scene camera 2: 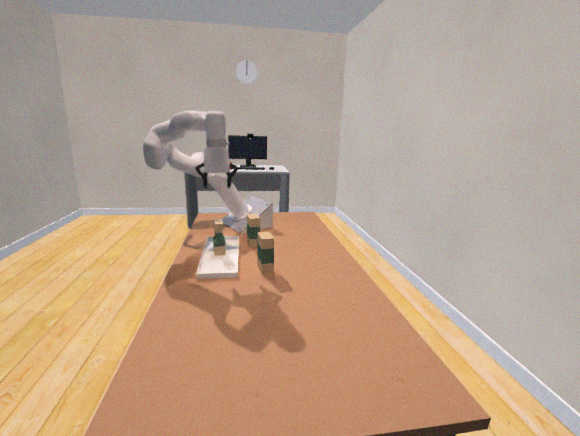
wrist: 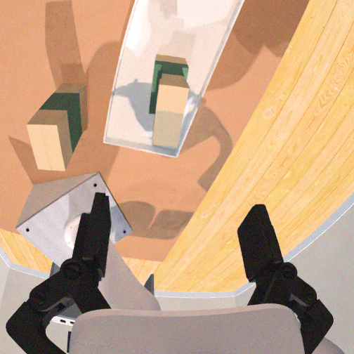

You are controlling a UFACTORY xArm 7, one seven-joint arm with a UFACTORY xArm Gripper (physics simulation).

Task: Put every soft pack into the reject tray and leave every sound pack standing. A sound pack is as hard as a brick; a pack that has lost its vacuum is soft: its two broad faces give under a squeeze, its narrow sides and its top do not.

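Pixels of known places: gripper, fingertip midpoint: (scene camera 2: pixel 217 187); arm's base, link origin: (scene camera 2: pixel 242 213).
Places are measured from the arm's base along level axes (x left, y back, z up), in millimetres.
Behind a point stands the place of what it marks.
A tan pack with a green band (scene camera 2: pixel 219 242) @[x -62, y -455, z -6 mm] (wrist: pixel 171 112) stands upright in the white reject tray (scene camera 2: pixel 217 274) @[x -39, y -667, z -50 mm] (wrist: pixel 140 149), near the tray's robot-side end; its green band looks pinched in. A second pack (scene camera 2: pixel 253 231) @[x 78, y -357, z 12 mm] (wrist: pixel 54 127) stands on the table beside the tray, near the robot base. A third pack (scene camera 2: pixel 266 252) @[x 139, y -626, z 20 mm] stands nearer the scene camera, beside the tray; it does not show in the wrist view. My gripper (scene camera 2: pixel 217 186) @[x -65, y -438, z 228 mm] (wrist: pixel 180 213) is open and empty, well above the pack in the tray and apart from it.
The grey base plate and box (scene camera 2: pixel 265 212) @[x 130, y -75, z 27 mm] (wrist: pixel 107 210) stand at the table's far end, close behind the second pack. The brown table (scene camera 2: pixel 300 380) @[x 217, y -1153, z -66 mm] has its long edge close beside the tray. A desk with a monitor (scene camera 2: pixel 248 147) stands behind.
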